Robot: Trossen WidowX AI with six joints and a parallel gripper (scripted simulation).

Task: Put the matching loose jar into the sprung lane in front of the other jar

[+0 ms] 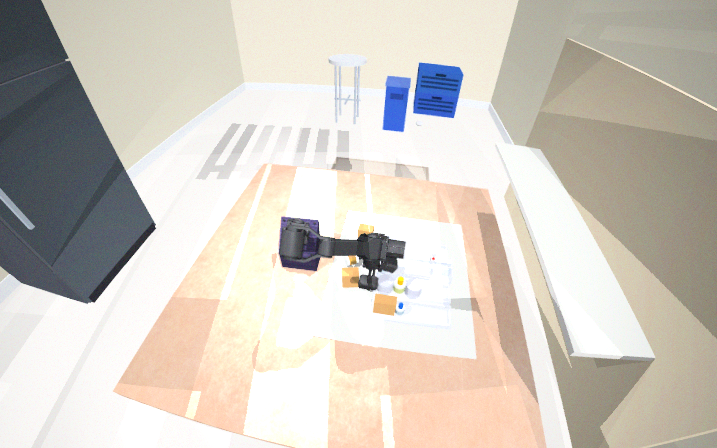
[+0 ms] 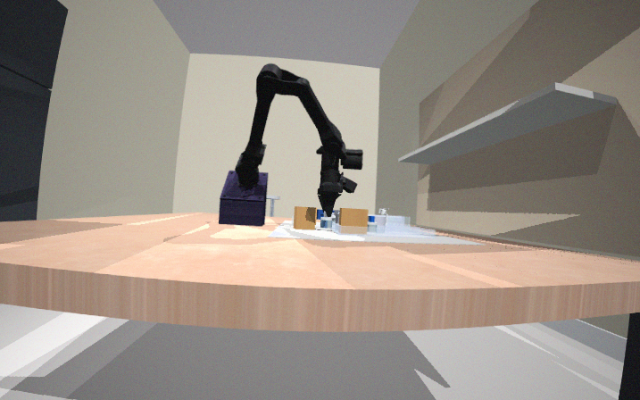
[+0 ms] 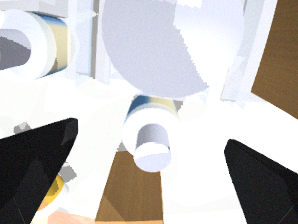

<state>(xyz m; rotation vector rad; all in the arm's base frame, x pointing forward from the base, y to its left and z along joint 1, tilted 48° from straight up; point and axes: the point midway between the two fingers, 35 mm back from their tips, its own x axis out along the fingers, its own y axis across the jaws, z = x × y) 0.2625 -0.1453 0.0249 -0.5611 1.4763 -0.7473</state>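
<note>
Now: the clear sprung lane 200 mm ahead of my gripper tip, 80 mm to the left of it and 30 mm below it. Also, from my gripper tip: wall shelf: 560 mm ahead, 320 mm above, 40 mm to the left; then red-topped thing: 240 mm ahead, 90 mm to the left, 30 mm above.
</note>
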